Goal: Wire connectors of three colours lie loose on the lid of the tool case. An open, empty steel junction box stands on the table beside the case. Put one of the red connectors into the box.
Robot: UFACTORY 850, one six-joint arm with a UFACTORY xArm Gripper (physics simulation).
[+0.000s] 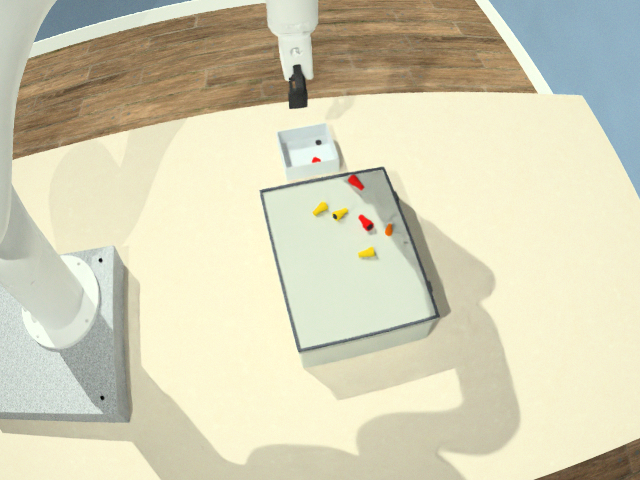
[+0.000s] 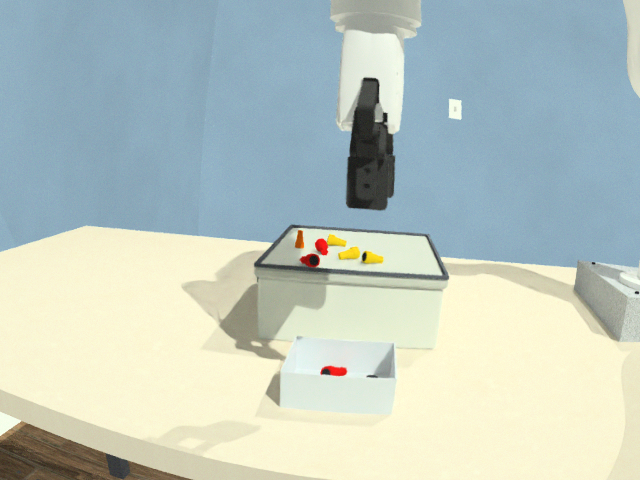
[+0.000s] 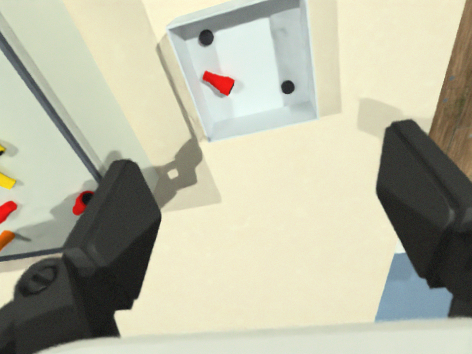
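A red connector (image 1: pixel 316 160) (image 2: pixel 334 370) (image 3: pixel 219 82) lies on its side on the floor of the open steel junction box (image 1: pixel 312 169) (image 2: pixel 338 393) (image 3: pixel 260 127). My gripper (image 1: pixel 297 105) (image 2: pixel 367 206) (image 3: pixel 259 173) is open and empty, high above the table near the box, apart from it. Two more red connectors lie on the case lid: one (image 1: pixel 355 182) (image 2: pixel 311 259) (image 3: pixel 82 202) near the edge by the box, the other (image 1: pixel 366 222) (image 2: pixel 321 245) (image 3: pixel 6 211) further in.
The tool case (image 1: pixel 356 289) (image 2: pixel 351 310) (image 3: pixel 30 125) stands beside the box. On its lid lie an orange connector (image 1: pixel 388 229) (image 2: pixel 299 239) (image 3: pixel 6 239) and three yellow ones (image 1: pixel 320 208) (image 1: pixel 339 214) (image 1: pixel 367 252). The arm's base block (image 1: pixel 31 382) stands on the table's other side.
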